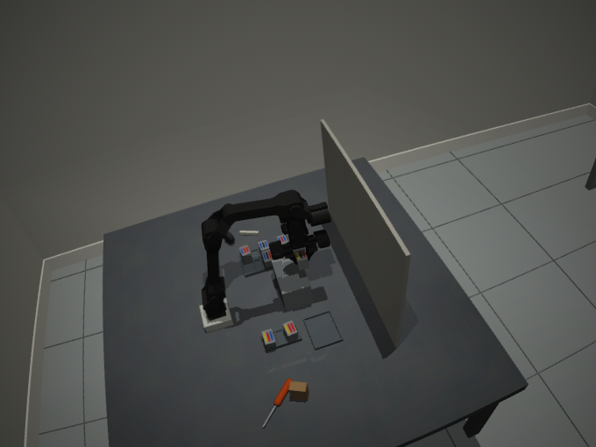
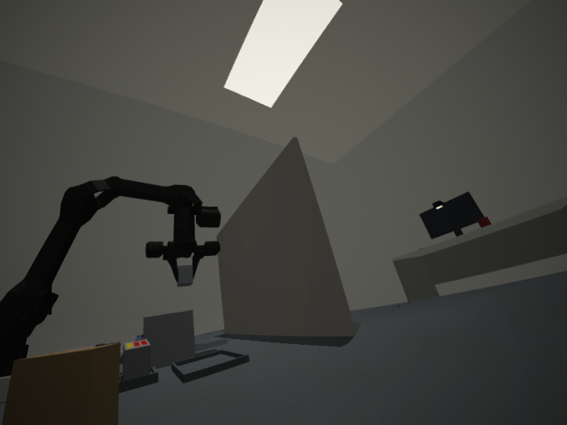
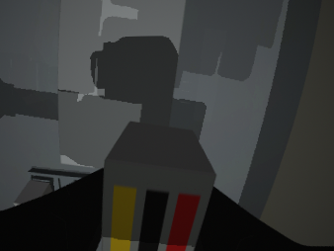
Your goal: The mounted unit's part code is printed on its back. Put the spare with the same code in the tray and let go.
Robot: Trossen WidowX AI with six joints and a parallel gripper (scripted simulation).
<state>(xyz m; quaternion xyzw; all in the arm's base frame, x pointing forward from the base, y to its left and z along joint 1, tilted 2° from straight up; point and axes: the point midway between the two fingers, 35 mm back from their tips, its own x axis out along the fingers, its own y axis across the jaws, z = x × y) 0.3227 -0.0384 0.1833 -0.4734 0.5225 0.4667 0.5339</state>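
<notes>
The shallow dark tray lies 10 mm behind my gripper tip, 170 mm to the right of it and 170 mm below it. From my gripper tip the other things lie so: grey mounted unit 40 mm behind, 50 mm to the left, 120 mm below; grey spare block 20 mm above; upright panel 220 mm ahead, 20 mm to the left, 50 mm above.
</notes>
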